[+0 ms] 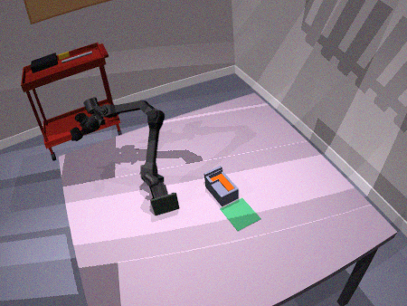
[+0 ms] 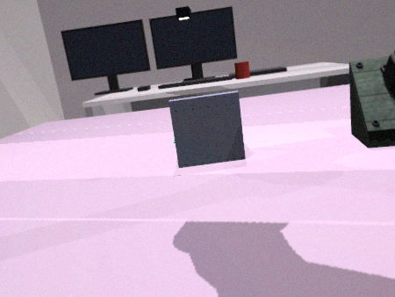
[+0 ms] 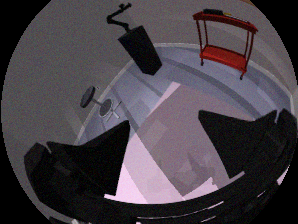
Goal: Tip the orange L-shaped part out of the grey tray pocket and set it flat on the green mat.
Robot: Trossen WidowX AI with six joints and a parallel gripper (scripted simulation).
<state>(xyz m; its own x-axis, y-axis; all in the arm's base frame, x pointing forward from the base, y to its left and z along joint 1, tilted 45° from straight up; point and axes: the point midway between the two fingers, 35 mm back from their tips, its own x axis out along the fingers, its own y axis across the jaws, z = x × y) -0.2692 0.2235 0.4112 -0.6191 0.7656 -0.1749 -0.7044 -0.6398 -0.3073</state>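
The orange L-shaped part is 560 mm ahead of my gripper tip, 500 mm to the right of it and 160 mm below it. From my gripper tip the other things lie so: green mat: 660 mm to the right, 570 mm ahead, 220 mm below.
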